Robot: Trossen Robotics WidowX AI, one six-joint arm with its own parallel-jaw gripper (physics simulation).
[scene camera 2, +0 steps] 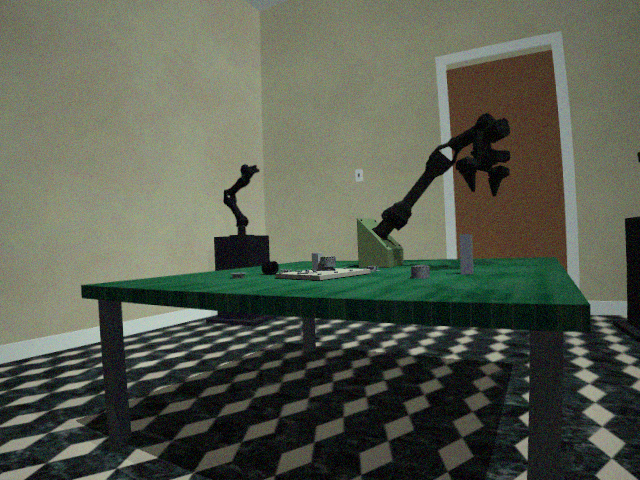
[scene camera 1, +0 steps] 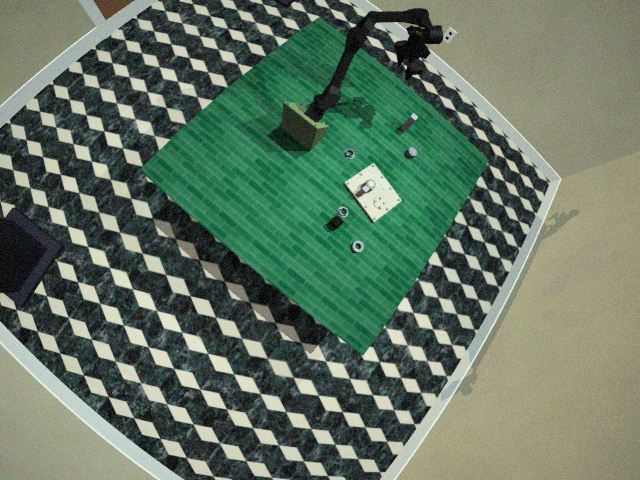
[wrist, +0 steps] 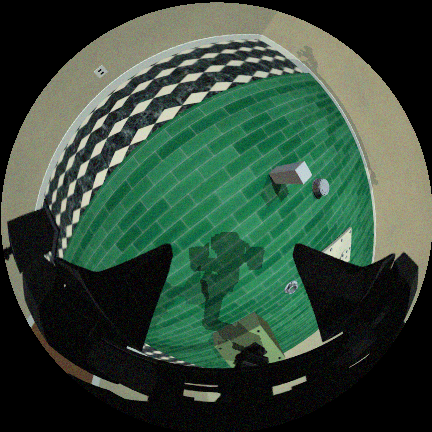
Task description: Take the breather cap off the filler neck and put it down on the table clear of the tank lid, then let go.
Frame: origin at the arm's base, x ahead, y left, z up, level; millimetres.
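Seen in the pictures: gripper, fingertip midpoint: [scene camera 2: 484, 194] [scene camera 1: 402, 72] [wrist: 235, 251]; arm's base, origin of the base link: [scene camera 2: 379, 233] [scene camera 1: 311, 117] [wrist: 253, 351].
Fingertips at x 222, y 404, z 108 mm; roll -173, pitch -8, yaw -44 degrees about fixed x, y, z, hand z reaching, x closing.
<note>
Pixels of each thing's top centre, then the offset from my fingertips to it. Level surfaces: height alone.
- green table, its level: dz -237 mm
- grey round breather cap, middle of its top: [scene camera 2: 327, 256] [scene camera 1: 371, 183] dx +163, dy -475, dz -177 mm
- tall grey block, middle of its top: [wrist: 303, 172] [scene camera 2: 465, 234] [scene camera 1: 414, 116] dx +167, dy -54, dz -125 mm
- short grey cylinder, middle of its top: [scene camera 2: 420, 265] [wrist: 324, 186] [scene camera 1: 413, 151] dx +264, dy -171, dz -204 mm
- black cylinder, middle of its top: [scene camera 2: 269, 261] [scene camera 1: 337, 221] dx +125, dy -710, dz -191 mm
The cream tank lid [scene camera 1: 384, 192] [scene camera 2: 302, 275] [wrist: 339, 244] lies flat on the green table [scene camera 1: 248, 155] [scene camera 2: 180, 289] [wrist: 200, 155]. The grey round breather cap [scene camera 1: 369, 183] [scene camera 2: 327, 261] sits raised on the lid, over the filler neck, which is mostly hidden beneath it. In the wrist view the cap does not show; the right finger covers part of the lid. My gripper [scene camera 1: 404, 70] [scene camera 2: 483, 191] [wrist: 235, 251] is open and empty, fingers pointing down, high above the table and well away from the lid, on the far side of the tall grey block.
The tall grey block [scene camera 1: 407, 124] [scene camera 2: 466, 254] [wrist: 290, 174] and a short grey cylinder [scene camera 1: 411, 152] [scene camera 2: 419, 271] [wrist: 321, 188] stand between gripper and lid. Grey rings [scene camera 1: 353, 246] and a black cylinder [scene camera 1: 335, 222] [scene camera 2: 269, 267] lie past the lid. The arm's green base [scene camera 1: 298, 125] [scene camera 2: 374, 248] stands behind.
</note>
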